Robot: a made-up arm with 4 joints. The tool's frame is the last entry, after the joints. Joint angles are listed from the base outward. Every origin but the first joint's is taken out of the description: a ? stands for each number. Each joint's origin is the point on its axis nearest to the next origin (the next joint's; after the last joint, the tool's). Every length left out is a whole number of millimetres.
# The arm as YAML. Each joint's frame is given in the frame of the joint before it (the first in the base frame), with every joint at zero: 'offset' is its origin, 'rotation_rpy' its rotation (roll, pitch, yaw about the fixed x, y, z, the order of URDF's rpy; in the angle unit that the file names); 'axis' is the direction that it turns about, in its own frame. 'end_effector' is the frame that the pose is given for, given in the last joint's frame.
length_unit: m
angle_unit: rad
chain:
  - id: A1
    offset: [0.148, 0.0, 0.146]
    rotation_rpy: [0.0, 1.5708, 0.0]
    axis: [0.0, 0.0, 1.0]
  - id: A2
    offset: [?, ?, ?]
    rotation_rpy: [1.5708, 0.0, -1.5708]
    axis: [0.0, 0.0, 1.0]
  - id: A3
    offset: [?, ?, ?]
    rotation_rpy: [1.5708, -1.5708, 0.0]
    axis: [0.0, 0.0, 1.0]
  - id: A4
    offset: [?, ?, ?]
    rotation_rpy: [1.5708, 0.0, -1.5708]
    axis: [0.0, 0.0, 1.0]
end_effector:
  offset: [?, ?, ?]
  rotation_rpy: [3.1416, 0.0, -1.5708]
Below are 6 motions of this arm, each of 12 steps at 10 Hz.
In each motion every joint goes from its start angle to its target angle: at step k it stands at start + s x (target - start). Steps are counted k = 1, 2, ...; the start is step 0. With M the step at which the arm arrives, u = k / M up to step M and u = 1 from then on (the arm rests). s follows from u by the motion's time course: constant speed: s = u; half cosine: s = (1 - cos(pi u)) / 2; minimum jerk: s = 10 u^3 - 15 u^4 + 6 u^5.
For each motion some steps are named. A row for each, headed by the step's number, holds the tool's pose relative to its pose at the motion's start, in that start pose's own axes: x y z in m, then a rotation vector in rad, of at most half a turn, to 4 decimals.
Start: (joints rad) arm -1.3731 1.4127 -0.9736 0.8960
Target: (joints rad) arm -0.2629 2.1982 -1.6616 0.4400
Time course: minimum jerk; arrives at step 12
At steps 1, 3, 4, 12:
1: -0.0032 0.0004 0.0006 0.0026 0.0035 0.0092
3: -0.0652 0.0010 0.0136 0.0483 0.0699 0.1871
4: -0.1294 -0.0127 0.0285 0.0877 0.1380 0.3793
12: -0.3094 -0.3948 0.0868 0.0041 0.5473 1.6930

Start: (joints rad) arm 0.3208 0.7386 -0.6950 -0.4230
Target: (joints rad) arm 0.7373 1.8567 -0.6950 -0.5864
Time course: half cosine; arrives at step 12
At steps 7, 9, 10, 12:
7: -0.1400 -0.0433 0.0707 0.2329 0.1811 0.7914
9: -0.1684 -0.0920 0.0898 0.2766 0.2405 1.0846
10: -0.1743 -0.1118 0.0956 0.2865 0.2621 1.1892
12: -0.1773 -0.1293 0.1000 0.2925 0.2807 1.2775

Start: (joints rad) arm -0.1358 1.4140 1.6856 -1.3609
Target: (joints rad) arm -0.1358 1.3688 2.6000 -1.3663
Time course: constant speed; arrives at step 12
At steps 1, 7, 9, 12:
1: -0.0210 -0.0036 0.0121 -0.0122 0.0753 0.0010
7: -0.1232 -0.0231 0.1153 -0.0861 0.5270 0.0130
9: -0.1458 -0.0286 0.1589 -0.1112 0.6774 0.0192
12: -0.1669 -0.0357 0.2297 -0.1496 0.9028 0.0304

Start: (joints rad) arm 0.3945 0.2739 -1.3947 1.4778
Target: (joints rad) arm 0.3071 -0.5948 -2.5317 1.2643
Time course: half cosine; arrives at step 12
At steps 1, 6, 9, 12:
1: -0.0045 0.0045 0.0028 0.0162 0.0165 0.0008
6: -0.1288 0.1027 0.1459 0.5078 0.4466 0.1475
9: -0.2070 0.0942 0.2960 0.8739 0.7048 0.4028
12: -0.2341 0.0640 0.3549 1.0165 0.7955 0.5436

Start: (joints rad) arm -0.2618 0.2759 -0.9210 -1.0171
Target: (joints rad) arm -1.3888 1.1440 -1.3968 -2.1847
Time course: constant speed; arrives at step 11
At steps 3, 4, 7, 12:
3: -0.1280 -0.0137 0.0250 0.1817 0.2449 0.3469
4: -0.1638 -0.0192 0.0422 0.2681 0.3116 0.4385
7: -0.2473 -0.0309 0.1073 0.5786 0.4439 0.6296
12: -0.3079 -0.0172 0.1979 1.0115 0.4267 0.6782

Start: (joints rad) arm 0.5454 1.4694 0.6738 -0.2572
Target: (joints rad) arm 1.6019 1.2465 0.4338 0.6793
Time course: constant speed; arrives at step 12
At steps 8, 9, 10, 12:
8: 0.1849 -0.0324 0.1063 0.3167 -0.5021 -1.1143
9: 0.1957 -0.0510 0.1290 0.3884 -0.5627 -1.2399
10: 0.2018 -0.0716 0.1523 0.4681 -0.6220 -1.3609
12: 0.1998 -0.1163 0.1982 0.6528 -0.7355 -1.5864

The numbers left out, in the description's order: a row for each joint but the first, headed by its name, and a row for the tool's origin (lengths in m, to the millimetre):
A2: -0.129 0.082 0.0
A3: -0.019 0.044 0.0
A4: -0.283 -0.107 0.0
tool: -0.184 0.074 0.0

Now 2 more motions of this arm.
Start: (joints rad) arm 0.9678 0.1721 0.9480 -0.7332
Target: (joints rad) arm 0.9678 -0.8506 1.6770 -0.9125
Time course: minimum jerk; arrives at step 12
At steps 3, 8, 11, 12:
3: -0.0294 0.0057 0.0153 0.0041 0.1160 -0.0399
8: -0.1601 0.0583 0.2223 0.1791 0.9260 -0.1381
11: -0.1626 0.0611 0.3068 0.2851 1.1636 -0.1107
12: -0.1625 0.0610 0.3089 0.2880 1.1693 -0.1097

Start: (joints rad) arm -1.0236 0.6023 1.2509 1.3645
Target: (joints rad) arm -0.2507 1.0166 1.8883 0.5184
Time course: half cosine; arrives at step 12
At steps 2, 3, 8, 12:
2: 0.0014 -0.0011 0.0035 0.0342 -0.0086 0.0362
3: 0.0038 -0.0036 0.0069 0.0731 -0.0222 0.0758
8: 0.0375 -0.0580 -0.0055 0.2630 -0.2040 0.2573
12: 0.0500 -0.0962 -0.0324 0.2674 -0.2874 0.2792

